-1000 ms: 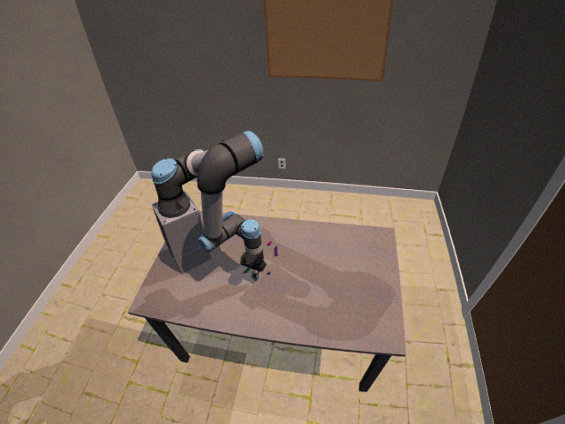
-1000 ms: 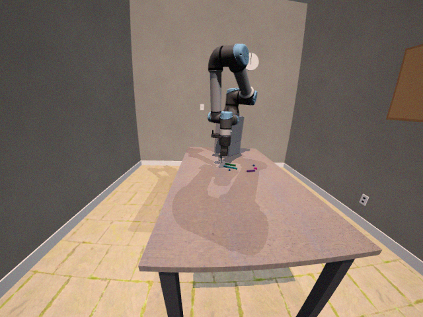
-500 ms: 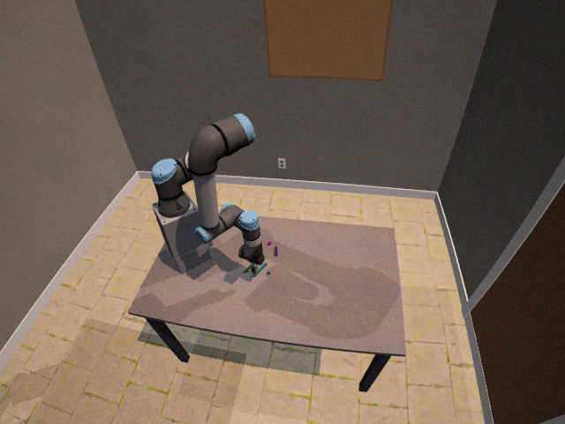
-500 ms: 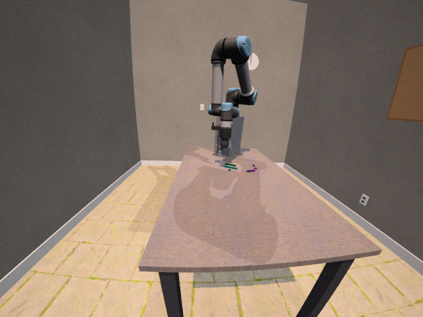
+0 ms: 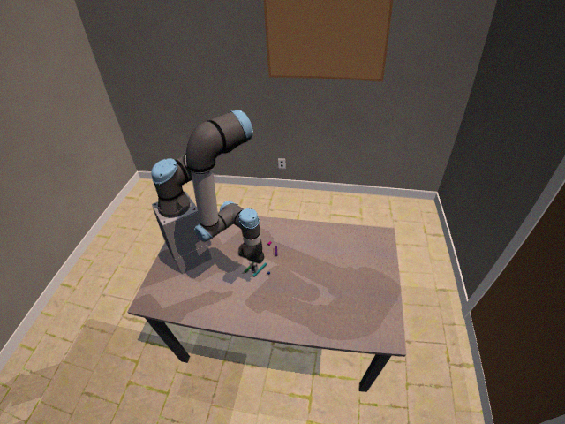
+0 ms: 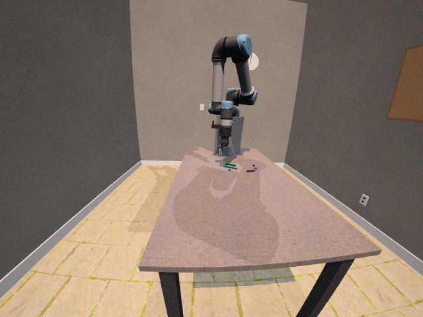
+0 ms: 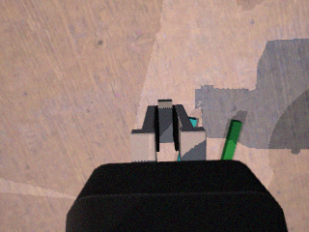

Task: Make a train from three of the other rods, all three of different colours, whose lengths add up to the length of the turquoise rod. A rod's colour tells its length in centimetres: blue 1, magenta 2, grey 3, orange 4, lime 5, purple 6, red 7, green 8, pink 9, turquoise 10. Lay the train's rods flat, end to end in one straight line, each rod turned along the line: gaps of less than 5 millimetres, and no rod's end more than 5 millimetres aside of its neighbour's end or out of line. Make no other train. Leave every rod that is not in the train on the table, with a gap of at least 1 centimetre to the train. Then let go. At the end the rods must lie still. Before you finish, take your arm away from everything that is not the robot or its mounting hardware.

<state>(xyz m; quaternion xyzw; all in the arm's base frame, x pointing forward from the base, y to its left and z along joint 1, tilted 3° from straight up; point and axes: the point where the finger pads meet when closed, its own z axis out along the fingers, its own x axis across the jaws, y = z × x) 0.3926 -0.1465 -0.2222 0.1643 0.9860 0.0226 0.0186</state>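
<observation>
Now: hand 3 cm short of the magenta rod, 26 cm to the right of it and 11 cm above it. Also, from my hand: green rod (5 cm behind, 9 cm to the left, 11 cm below); then grey rod (1 cm below); then turquoise rod (8 cm to the left, 11 cm below).
</observation>
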